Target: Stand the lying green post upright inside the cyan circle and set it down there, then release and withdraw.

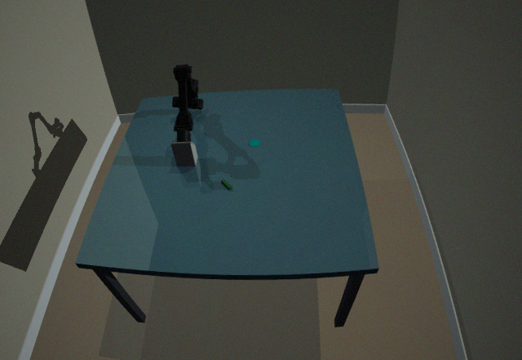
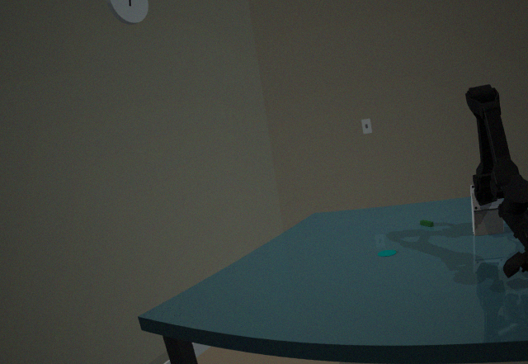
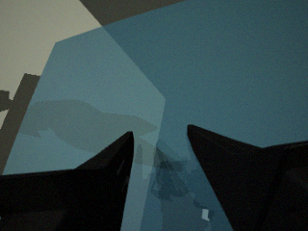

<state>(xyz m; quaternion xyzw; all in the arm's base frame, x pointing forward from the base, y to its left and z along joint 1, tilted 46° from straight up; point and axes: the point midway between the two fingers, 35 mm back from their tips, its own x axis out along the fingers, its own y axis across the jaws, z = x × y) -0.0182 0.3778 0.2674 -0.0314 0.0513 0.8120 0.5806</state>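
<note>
Now: the green post 67 cm to the right of my gripper tip, 24 cm ahead of it and 1 cm below it. From my gripper tip the other things lie so: cyan circle: 40 cm to the right, 39 cm ahead, 2 cm below.
</note>
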